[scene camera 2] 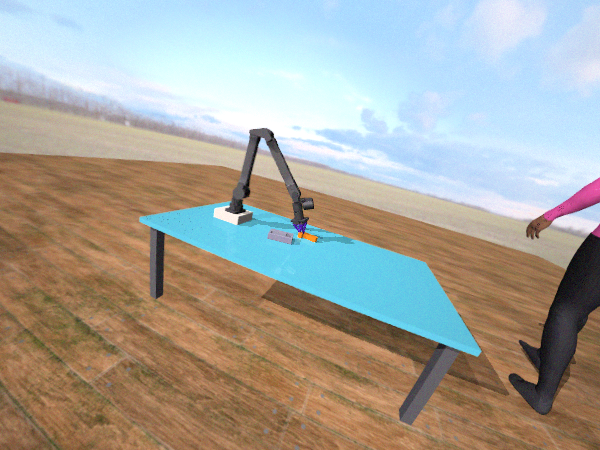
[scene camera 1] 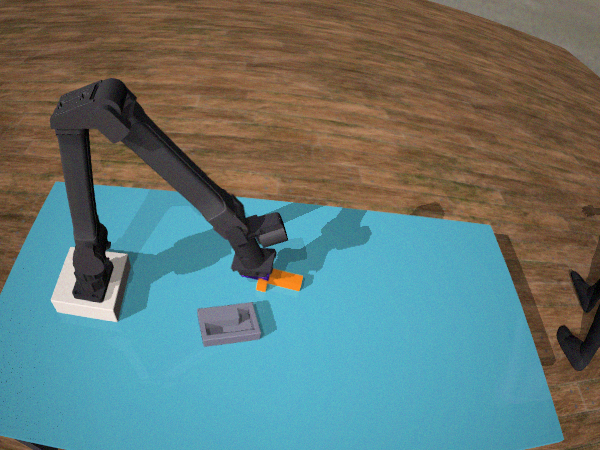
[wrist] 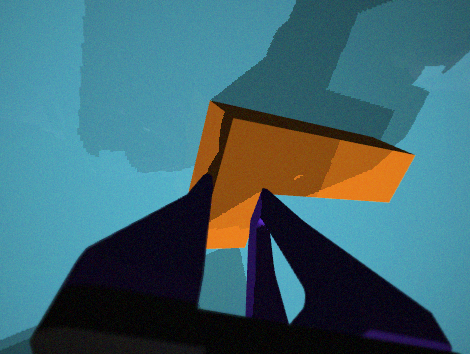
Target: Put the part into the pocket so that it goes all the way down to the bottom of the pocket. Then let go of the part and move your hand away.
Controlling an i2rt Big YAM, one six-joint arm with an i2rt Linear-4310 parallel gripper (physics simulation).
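Pixels of known places: gripper, fingertip midpoint: (scene camera 2: 301, 233) (scene camera 1: 263, 278) (wrist: 232, 192); arm's base, link origin: (scene camera 2: 235, 211) (scene camera 1: 93, 281).
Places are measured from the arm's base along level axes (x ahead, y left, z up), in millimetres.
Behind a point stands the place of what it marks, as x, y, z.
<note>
The part, an orange L-shaped block (scene camera 1: 287, 281) @(500, 100, -28) (scene camera 2: 309, 238) @(496, 99, -45) (wrist: 280, 160) @(456, 124, -27), is at the blue table, beyond the pocket block in scene camera 1. My gripper (scene camera 1: 261, 281) @(439, 106, -34) (scene camera 2: 300, 233) @(439, 106, -34) (wrist: 232, 192) @(439, 106, -34) points down with its purple fingers on both sides of the part's short leg, shut on it. The long leg sticks out to the right in the wrist view. Whether the part touches the table is hard to tell. The grey-purple block with the pocket (scene camera 1: 232, 341) @(373, -85, -45) (scene camera 2: 280, 238) @(376, -84, -36) lies apart from the part, its pocket empty and facing up.
The arm's white base (scene camera 1: 85, 309) @(-5, -77, -16) (scene camera 2: 242, 219) @(74, -20, -30) stands at the left end of the blue table (scene camera 1: 400, 350) @(803, -76, -56) (scene camera 2: 360, 280) @(846, -185, -57). A person (scene camera 1: 582, 350) (scene camera 2: 555, 315) stands on the wooden floor off the table's right end. The arm's shadow falls across the table around the part.
</note>
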